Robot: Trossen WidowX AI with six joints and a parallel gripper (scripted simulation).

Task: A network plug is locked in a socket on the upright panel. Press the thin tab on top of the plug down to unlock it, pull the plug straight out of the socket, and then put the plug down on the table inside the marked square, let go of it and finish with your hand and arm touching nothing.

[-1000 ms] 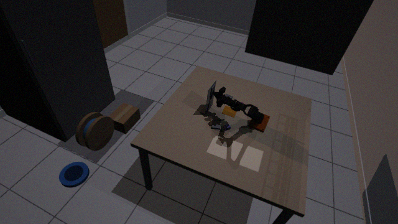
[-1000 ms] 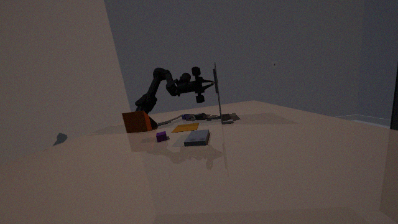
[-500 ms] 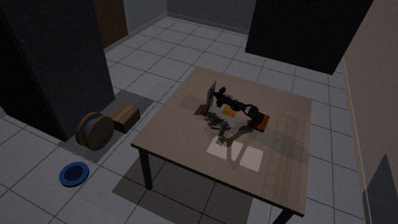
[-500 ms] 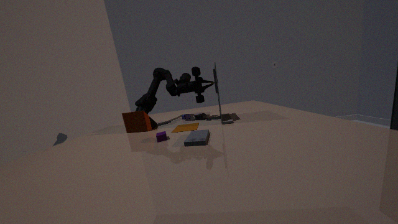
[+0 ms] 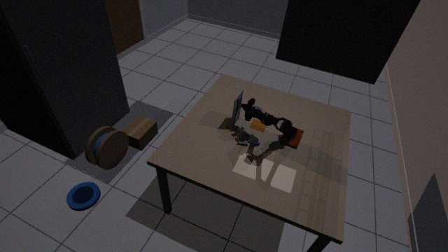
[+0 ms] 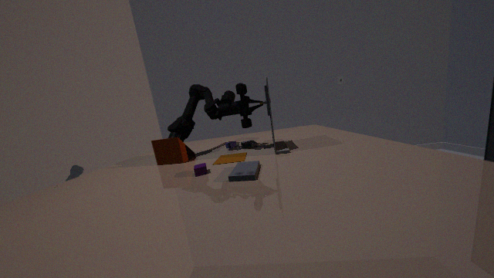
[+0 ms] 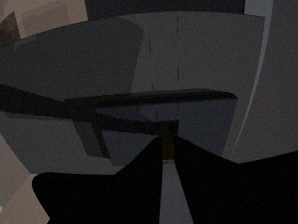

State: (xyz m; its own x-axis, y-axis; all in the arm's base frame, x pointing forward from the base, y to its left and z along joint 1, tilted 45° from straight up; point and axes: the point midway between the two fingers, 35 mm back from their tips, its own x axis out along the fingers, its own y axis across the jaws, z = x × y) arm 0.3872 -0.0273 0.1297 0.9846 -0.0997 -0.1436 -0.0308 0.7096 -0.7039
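My gripper tip is 20 cm above the orange marked square, 15 cm past it and 8 cm to the left of it. Also, from my gripper tip: yellow network plug (right at my gripper tip); upright grey panel (7 cm below, 3 cm ahead).
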